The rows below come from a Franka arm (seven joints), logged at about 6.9 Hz.
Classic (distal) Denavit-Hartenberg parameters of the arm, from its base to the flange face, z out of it. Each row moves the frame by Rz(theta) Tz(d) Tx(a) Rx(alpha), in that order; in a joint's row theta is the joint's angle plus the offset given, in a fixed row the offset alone. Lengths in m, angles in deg.
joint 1: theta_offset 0  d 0.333  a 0  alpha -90
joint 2: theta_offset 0  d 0  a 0  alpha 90
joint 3: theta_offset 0  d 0.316  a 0.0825  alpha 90
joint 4: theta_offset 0  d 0  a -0.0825  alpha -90
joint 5: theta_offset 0  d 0.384  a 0  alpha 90
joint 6: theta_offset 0  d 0  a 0.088  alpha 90
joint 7: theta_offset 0  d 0.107  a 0  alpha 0
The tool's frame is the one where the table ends.
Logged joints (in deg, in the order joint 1, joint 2, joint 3, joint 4, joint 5, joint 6, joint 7), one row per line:
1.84, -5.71, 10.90, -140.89, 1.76, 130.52, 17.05
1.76, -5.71, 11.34, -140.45, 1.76, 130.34, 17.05
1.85, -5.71, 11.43, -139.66, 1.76, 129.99, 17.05
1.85, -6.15, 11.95, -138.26, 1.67, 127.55, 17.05
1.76, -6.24, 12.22, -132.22, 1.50, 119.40, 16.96
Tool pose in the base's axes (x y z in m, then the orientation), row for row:
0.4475, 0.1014, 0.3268, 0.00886, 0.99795, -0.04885, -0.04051
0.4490, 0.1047, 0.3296, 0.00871, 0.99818, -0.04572, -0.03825
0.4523, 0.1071, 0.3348, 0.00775, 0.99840, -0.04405, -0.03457
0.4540, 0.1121, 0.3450, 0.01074, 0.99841, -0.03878, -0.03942
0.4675, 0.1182, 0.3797, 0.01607, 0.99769, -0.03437, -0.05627
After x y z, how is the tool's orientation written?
As a quaternion, w x y z.
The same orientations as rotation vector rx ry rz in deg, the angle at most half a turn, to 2 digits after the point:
178.62, -8.74, -7.25
178.68, -8.18, -6.85
178.83, -7.89, -6.19
178.50, -6.93, -7.05
177.77, -6.12, -10.03

